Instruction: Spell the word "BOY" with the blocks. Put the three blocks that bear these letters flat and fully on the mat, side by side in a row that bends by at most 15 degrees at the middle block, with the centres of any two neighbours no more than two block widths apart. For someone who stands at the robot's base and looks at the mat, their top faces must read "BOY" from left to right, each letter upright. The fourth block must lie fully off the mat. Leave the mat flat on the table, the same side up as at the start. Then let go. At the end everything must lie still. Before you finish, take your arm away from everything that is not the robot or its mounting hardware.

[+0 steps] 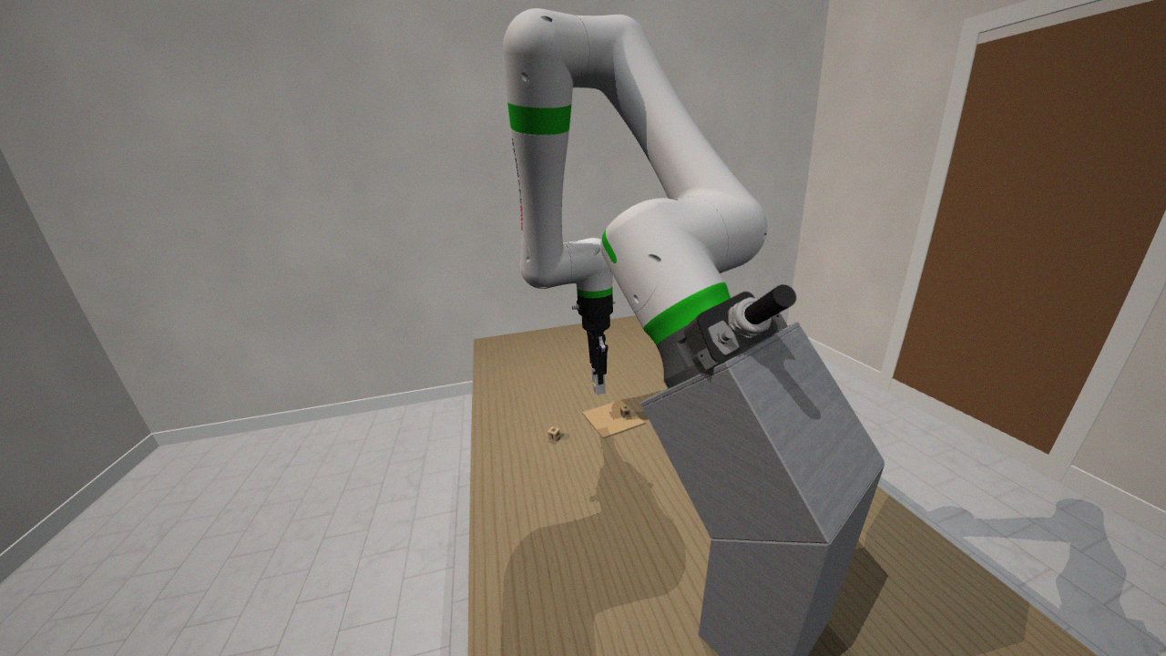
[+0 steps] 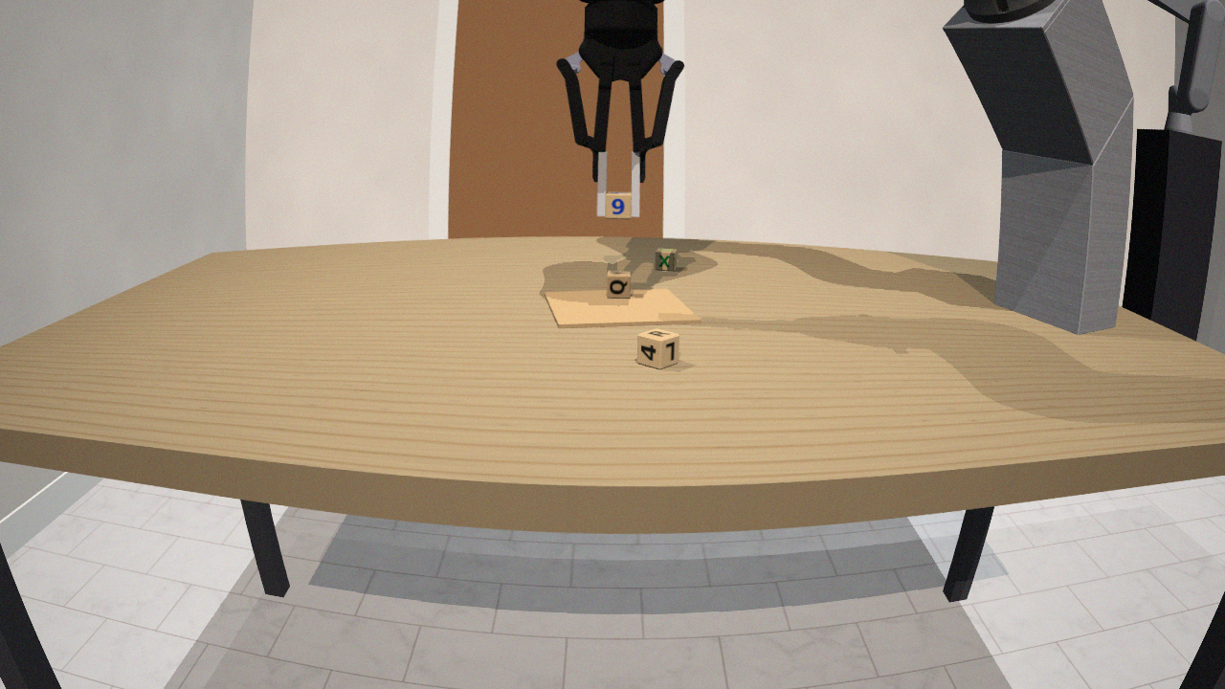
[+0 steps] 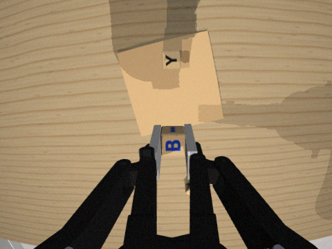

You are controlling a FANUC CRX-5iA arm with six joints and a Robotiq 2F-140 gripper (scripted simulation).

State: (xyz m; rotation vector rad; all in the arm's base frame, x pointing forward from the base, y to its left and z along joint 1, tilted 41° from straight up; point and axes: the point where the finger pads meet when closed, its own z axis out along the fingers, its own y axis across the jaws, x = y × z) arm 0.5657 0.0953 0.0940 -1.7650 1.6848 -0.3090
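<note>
Now: the tan mat 1 cm ahead of my hand, 4 cm to the right of it and 14 cm below it. Round my hand: block 2 cm below.
</note>
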